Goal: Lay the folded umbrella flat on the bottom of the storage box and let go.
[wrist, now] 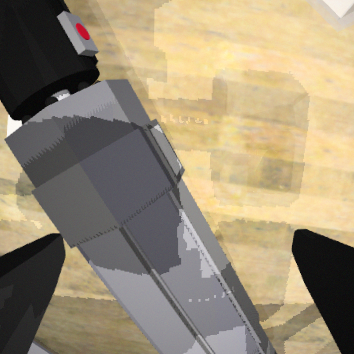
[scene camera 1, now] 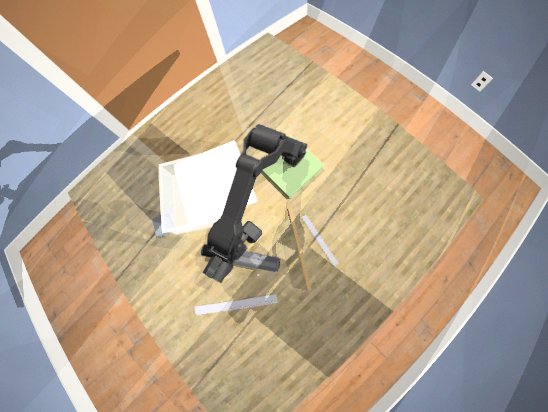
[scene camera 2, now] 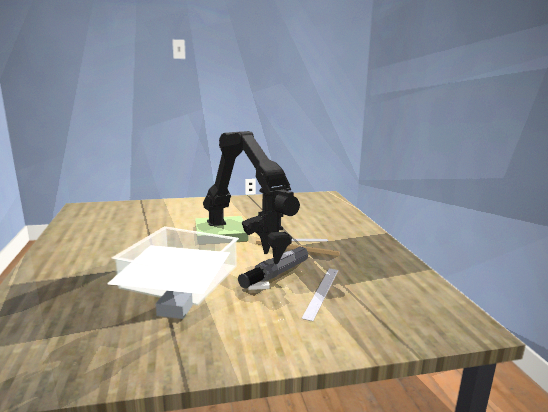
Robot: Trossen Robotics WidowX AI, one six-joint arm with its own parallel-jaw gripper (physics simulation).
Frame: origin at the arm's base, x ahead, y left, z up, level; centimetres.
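Seen in the pictures: gripper, between the fingertips: (wrist: 179, 243) (scene camera 2: 270, 258); arm's base, origin of its link: (scene camera 1: 293, 156) (scene camera 2: 216, 222).
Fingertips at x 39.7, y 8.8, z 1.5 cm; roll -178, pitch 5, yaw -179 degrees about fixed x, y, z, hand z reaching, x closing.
Note:
Pixels of each thing's top centre, then the offset from my fingertips to it.
- folded umbrella, centre of its top: (wrist: 135, 281) (scene camera 2: 275, 256) (scene camera 1: 238, 256) dz +1.2, dx +1.5, dy +1.0 cm
- storage box, centre of its top: (scene camera 2: 178, 247) (scene camera 1: 193, 189) dz +4.9, dx -5.5, dy -26.8 cm
- grey block, centre of its top: (scene camera 2: 174, 298) (scene camera 1: 161, 224) dz -1.2, dx +12.6, dy -30.5 cm
- small white piece, centre of its top: (scene camera 2: 258, 283) dz -3.6, dx +7.6, dy -6.2 cm
- wooden stick, centre of its top: (scene camera 2: 296, 245) (scene camera 1: 299, 247) dz -3.6, dx -14.5, dy +14.5 cm
The folded umbrella (scene camera 1: 265, 262) (scene camera 2: 285, 264) (wrist: 150, 200) is grey with a black handle and lies on the table, right of the storage box in the second scene view. My gripper (scene camera 2: 271, 256) (wrist: 179, 243) is open and empty, pointing down just over the umbrella's body. In the wrist view the umbrella runs diagonally between the fingertips, closer to the left one, with a wide gap to the right one. The arm hides the fingers in the first scene view. The storage box (scene camera 1: 166, 200) (scene camera 2: 220, 246) has low translucent walls. A white panel (scene camera 1: 205, 185) (scene camera 2: 160, 272) spans much of it.
A grey block (scene camera 2: 174, 306) stands by the box's near corner. A small white piece (scene camera 2: 259, 286) lies by the umbrella handle. White strips (scene camera 1: 320, 240) (scene camera 1: 236, 304) (scene camera 2: 320, 295) and a wooden stick (scene camera 1: 300, 250) lie nearby. A green slab (scene camera 1: 295, 179) (scene camera 2: 225, 231) is at the arm's base.

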